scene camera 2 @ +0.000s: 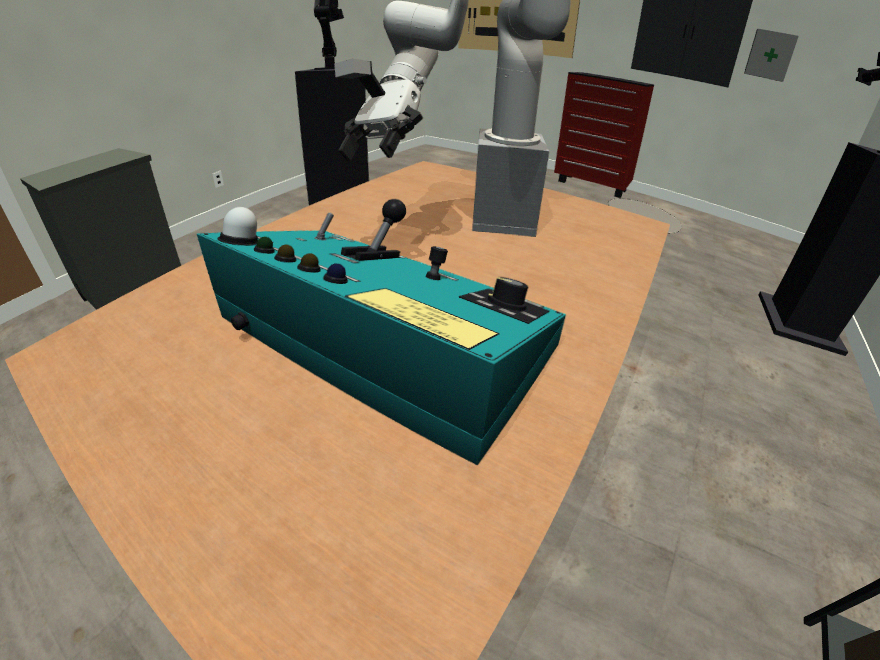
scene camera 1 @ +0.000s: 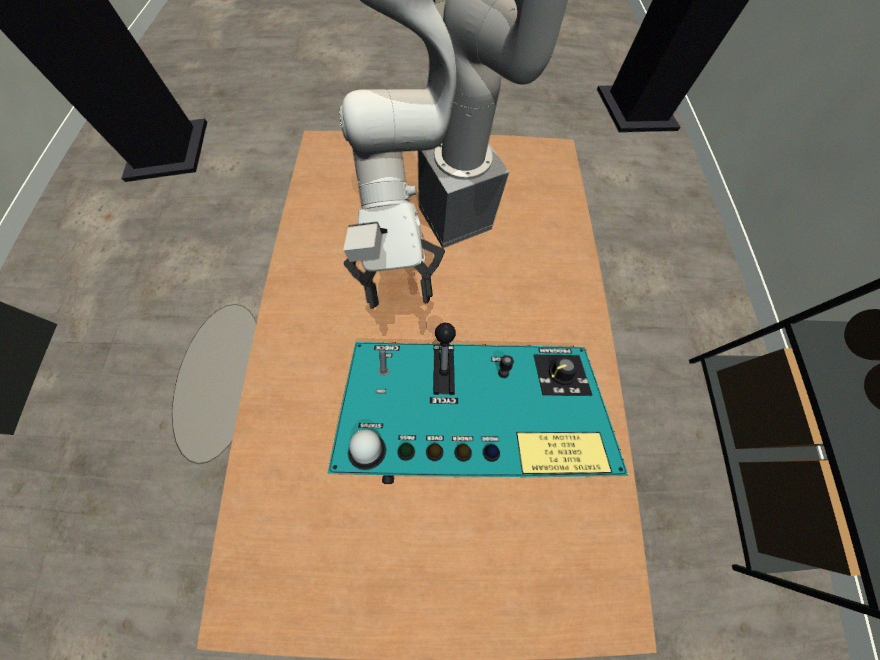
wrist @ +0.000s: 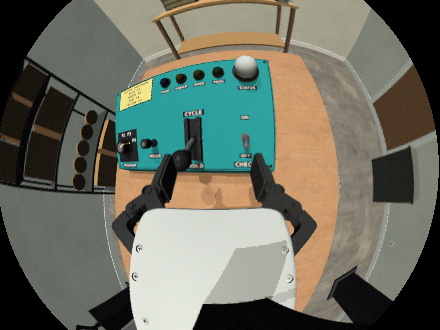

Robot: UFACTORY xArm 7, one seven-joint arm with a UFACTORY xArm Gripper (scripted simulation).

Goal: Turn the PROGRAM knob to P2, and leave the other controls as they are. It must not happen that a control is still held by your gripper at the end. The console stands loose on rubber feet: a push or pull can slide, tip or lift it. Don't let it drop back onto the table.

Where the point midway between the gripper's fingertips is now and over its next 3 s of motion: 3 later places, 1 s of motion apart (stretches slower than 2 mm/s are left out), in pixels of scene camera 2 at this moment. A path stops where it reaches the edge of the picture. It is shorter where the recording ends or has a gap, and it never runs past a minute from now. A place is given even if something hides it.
My gripper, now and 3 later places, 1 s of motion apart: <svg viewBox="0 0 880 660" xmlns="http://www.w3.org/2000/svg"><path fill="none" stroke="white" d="M363 154L369 125L366 104L344 95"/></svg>
